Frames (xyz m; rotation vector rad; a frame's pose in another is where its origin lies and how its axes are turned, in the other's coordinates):
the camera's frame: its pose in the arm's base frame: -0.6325 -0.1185 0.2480 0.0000 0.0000 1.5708
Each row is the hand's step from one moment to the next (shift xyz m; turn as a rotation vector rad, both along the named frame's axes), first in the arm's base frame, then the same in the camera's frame.
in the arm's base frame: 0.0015 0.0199 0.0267 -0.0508 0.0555 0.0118
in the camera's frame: 0.0199 -0.0015 0.0267 0.0555 0.0508 0.0118
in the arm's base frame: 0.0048 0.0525 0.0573 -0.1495 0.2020 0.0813
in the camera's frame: 0.0525 -0.0048 0.0573 0.2020 0.1495 0.0813
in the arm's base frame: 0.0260 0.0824 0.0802 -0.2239 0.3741 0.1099
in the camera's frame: 0.0824 -0.0260 0.0802 0.3741 0.2239 0.1099
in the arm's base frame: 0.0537 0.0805 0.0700 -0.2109 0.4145 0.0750
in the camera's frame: 0.0805 -0.0537 0.0700 0.4145 0.2109 0.0750
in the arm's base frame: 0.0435 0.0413 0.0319 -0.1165 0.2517 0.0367
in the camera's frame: 0.0413 -0.0435 0.0319 0.2517 0.1165 0.0367
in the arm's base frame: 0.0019 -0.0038 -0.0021 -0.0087 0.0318 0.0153
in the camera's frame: -0.0038 -0.0019 -0.0021 0.0318 0.0087 0.0153
